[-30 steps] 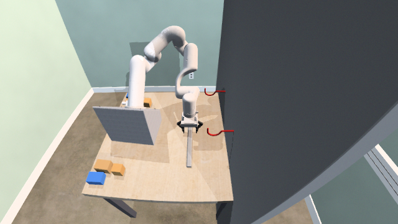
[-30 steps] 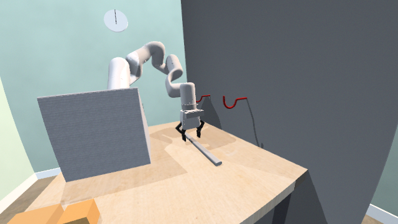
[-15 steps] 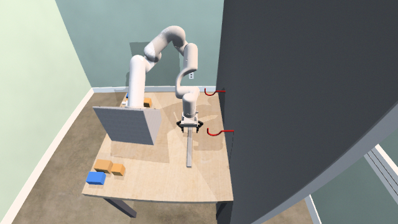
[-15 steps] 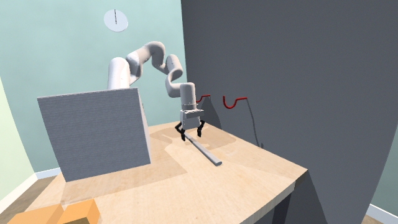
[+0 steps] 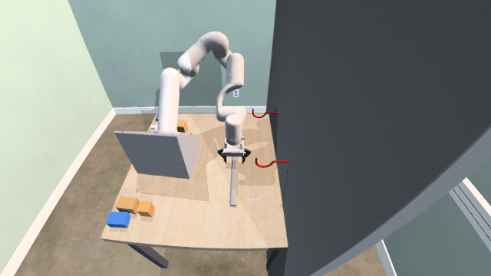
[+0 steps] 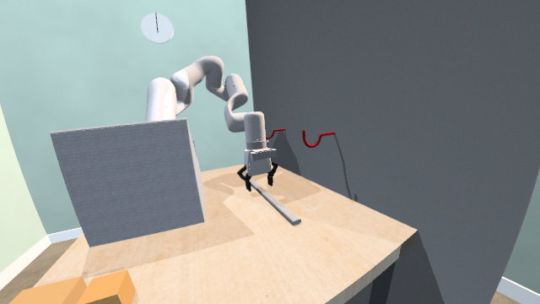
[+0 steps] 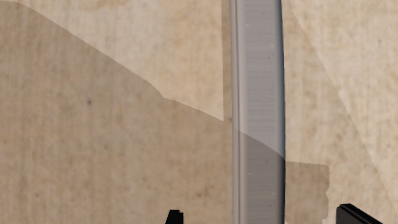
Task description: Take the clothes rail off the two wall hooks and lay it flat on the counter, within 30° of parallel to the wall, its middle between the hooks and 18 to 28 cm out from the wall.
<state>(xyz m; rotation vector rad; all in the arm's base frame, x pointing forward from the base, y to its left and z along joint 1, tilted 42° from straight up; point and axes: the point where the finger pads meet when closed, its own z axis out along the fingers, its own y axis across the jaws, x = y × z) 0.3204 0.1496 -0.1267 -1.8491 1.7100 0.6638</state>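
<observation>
The grey clothes rail lies 20 mm below my hand. From my hand the other things lie so: orange block: 370 mm behind, 250 mm to the left; blue block: 490 mm behind, 400 mm to the right, 10 mm below.
</observation>
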